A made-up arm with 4 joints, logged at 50 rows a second.
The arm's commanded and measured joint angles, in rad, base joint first. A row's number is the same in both.
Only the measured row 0 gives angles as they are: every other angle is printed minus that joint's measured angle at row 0.
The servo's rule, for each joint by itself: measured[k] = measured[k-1] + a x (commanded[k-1-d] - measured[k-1]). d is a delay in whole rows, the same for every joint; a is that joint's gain. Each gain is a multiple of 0.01, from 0.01 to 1. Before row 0 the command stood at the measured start. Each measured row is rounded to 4 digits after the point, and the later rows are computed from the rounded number. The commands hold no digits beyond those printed.
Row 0, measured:
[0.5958 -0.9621 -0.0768 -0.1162]
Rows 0 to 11, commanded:
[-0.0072 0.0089 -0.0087 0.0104]
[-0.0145 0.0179 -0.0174 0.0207]
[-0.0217 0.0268 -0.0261 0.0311]
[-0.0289 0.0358 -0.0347 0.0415]
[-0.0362 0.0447 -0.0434 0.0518]
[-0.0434 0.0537 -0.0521 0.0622]
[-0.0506 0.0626 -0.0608 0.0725]
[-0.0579 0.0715 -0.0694 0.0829]
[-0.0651 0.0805 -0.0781 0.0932]
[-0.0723 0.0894 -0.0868 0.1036]
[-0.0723 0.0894 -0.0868 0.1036]
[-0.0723 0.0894 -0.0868 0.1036]
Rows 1 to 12, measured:
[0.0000 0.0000 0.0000 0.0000]
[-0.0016 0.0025 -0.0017 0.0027]
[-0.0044 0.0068 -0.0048 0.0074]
[-0.0082 0.0124 -0.0091 0.0136]
[-0.0128 0.0190 -0.0142 0.0209]
[-0.0179 0.0262 -0.0200 0.0289]
[-0.0235 0.0339 -0.0264 0.0376]
[-0.0295 0.0419 -0.0333 0.0467]
[-0.0357 0.0502 -0.0405 0.0561]
[-0.0422 0.0587 -0.0480 0.0657]
[-0.0488 0.0673 -0.0558 0.0756]
[-0.0540 0.0735 -0.0620 0.0829]
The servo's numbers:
d 1
a 0.22 0.28 0.20 0.26

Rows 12 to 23, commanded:
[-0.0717 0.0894 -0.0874 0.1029]
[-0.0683 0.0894 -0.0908 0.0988]
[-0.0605 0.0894 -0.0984 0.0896]
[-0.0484 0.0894 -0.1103 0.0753]
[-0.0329 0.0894 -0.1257 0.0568]
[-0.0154 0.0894 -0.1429 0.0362]
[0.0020 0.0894 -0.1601 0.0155]
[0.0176 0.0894 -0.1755 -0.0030]
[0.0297 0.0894 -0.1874 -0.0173]
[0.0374 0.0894 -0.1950 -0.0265]
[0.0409 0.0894 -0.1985 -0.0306]
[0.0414 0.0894 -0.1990 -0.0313]
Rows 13 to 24, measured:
[-0.0580 0.0780 -0.0670 0.0883]
[-0.0610 0.0812 -0.0711 0.0921]
[-0.0626 0.0835 -0.0750 0.0938]
[-0.0621 0.0852 -0.0797 0.0927]
[-0.0591 0.0864 -0.0858 0.0882]
[-0.0533 0.0872 -0.0938 0.0800]
[-0.0450 0.0878 -0.1036 0.0686]
[-0.0347 0.0882 -0.1149 0.0548]
[-0.0232 0.0885 -0.1270 0.0398]
[-0.0116 0.0888 -0.1391 0.0250]
[-0.0008 0.0890 -0.1503 0.0116]
[0.0084 0.0891 -0.1599 0.0006]

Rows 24 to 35, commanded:
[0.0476 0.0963 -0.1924 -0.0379]
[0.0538 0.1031 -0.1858 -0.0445]
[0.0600 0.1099 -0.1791 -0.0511]
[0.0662 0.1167 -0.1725 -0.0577]
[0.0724 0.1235 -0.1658 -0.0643]
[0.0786 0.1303 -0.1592 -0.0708]
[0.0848 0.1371 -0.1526 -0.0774]
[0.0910 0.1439 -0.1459 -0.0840]
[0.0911 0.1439 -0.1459 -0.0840]
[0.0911 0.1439 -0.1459 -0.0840]
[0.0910 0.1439 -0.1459 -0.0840]
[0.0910 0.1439 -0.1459 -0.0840]
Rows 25 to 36, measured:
[0.0157 0.0892 -0.1677 -0.0077]
[0.0227 0.0912 -0.1726 -0.0156]
[0.0295 0.0945 -0.1752 -0.0231]
[0.0362 0.0988 -0.1760 -0.0304]
[0.0428 0.1038 -0.1753 -0.0375]
[0.0493 0.1093 -0.1734 -0.0445]
[0.0557 0.1152 -0.1706 -0.0513]
[0.0621 0.1213 -0.1670 -0.0581]
[0.0685 0.1276 -0.1628 -0.0648]
[0.0735 0.1322 -0.1594 -0.0698]
[0.0774 0.1355 -0.1567 -0.0735]
[0.0804 0.1379 -0.1545 -0.0762]

